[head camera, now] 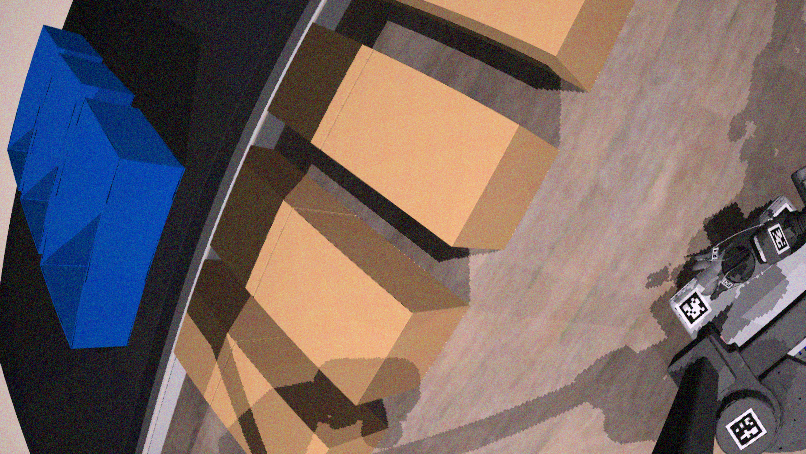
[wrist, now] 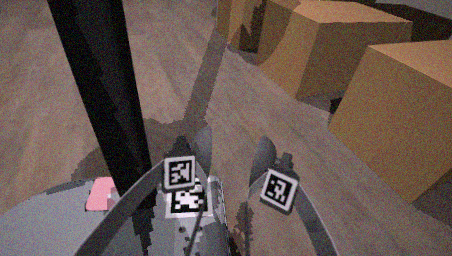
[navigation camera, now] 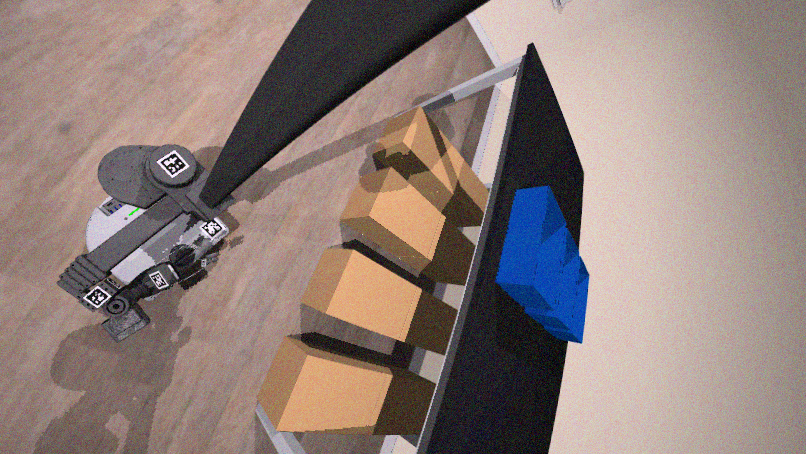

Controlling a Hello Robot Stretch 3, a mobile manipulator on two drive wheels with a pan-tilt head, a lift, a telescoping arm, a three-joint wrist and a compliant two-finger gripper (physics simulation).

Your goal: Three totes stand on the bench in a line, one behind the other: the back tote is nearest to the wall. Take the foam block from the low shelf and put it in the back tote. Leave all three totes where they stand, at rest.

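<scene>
You'd see my gripper (wrist: pixel 233 149), and there's a black bench (head camera: pixel 204 82) as well. I can also see the bench at (navigation camera: pixel 501 377).
</scene>
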